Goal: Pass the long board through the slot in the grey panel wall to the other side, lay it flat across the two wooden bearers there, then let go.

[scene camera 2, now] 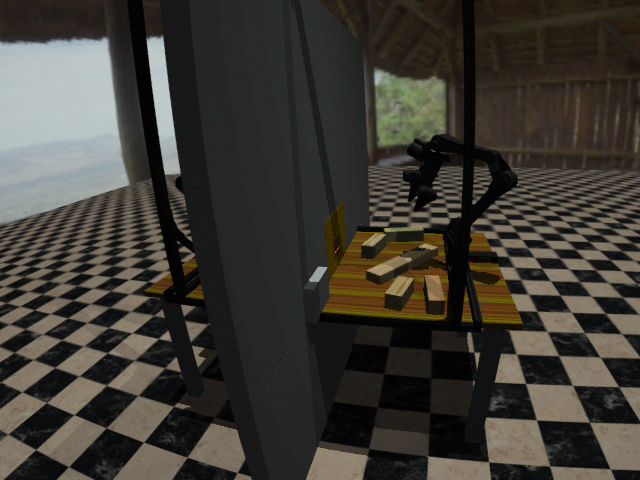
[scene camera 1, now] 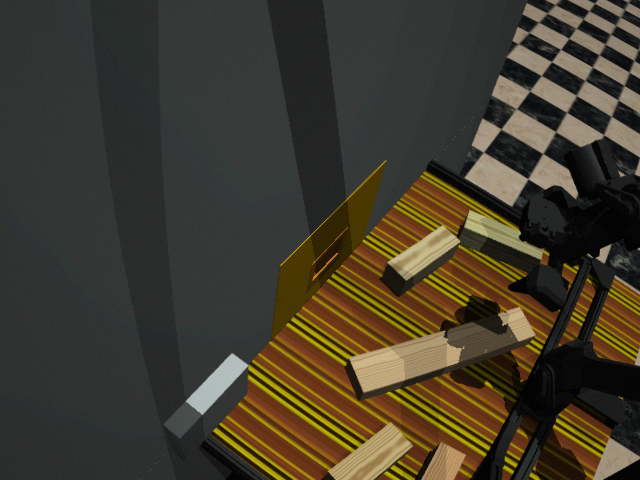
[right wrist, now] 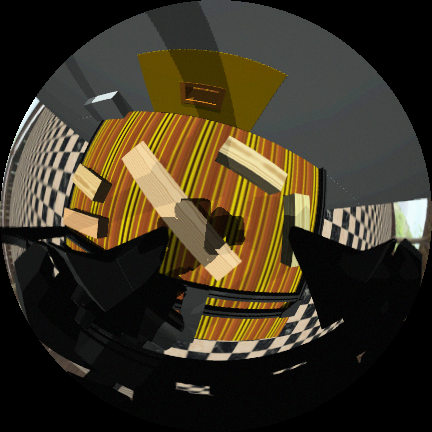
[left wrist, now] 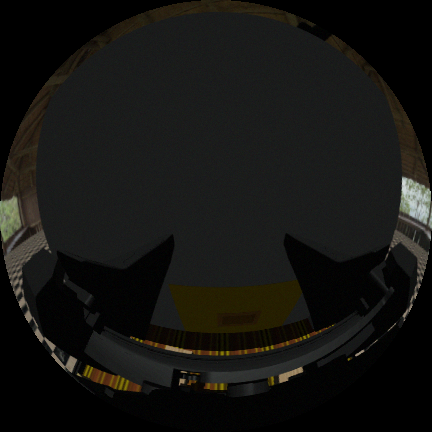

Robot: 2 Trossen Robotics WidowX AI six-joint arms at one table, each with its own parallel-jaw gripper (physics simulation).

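Places are measured from the left arm's base along level axes (x ahead, y left, z up), in millimetres.
Pixels of known places: left gripper, fingertip midpoint: [left wrist: 230, 239]; right gripper, fingertip midpoint: [scene camera 2: 411, 206] [scene camera 1: 515, 263] [right wrist: 230, 232]; right arm's base, origin of the base link: [scene camera 1: 541, 402] [right wrist: 161, 292].
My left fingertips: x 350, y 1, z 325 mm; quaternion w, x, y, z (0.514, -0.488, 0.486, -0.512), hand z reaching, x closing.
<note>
For each thing: its top centre in the pictures, then the offset to it from my left fingertips. "*": a spot on its surface instead.
- long pale board, middle of its top: [scene camera 1: 449, 346] [right wrist: 172, 205] [scene camera 2: 405, 258] 376 mm ahead, 15 mm right, 312 mm down
- small slot, surface spot: [scene camera 1: 324, 267] * 134 mm ahead, 39 mm right, 282 mm down
- grey box, surface spot: [scene camera 1: 214, 387] [right wrist: 101, 97] * 149 mm ahead, 328 mm right, 244 mm down
The long pale board [scene camera 1: 382, 364] [scene camera 2: 387, 269] [right wrist: 150, 175] lies flat and diagonal on the striped table. The grey wall [scene camera 1: 217, 155] [scene camera 2: 248, 155] [left wrist: 215, 125] [right wrist: 325, 75] stands beyond it, with a small slot [scene camera 1: 324, 267] [right wrist: 183, 95] [left wrist: 221, 320] low in a yellow panel [scene camera 1: 294, 279] [right wrist: 160, 75] [left wrist: 195, 305]. My right gripper [scene camera 2: 413, 204] [right wrist: 230, 232] is open and empty, high above the table and the board. My left gripper [left wrist: 230, 239] is open and empty, facing the wall from its other side. The two bearers there cannot be made out; slivers of pale wood show low in the left wrist view.
Short wooden blocks [scene camera 1: 423, 253] [scene camera 2: 399, 292] [right wrist: 252, 160] lie around the board, two towards each side of the table. A grey box [scene camera 1: 214, 387] [scene camera 2: 317, 294] [right wrist: 102, 100] juts from the wall near a table corner. A dark post [scene camera 2: 468, 103] rises beside the right arm.
</note>
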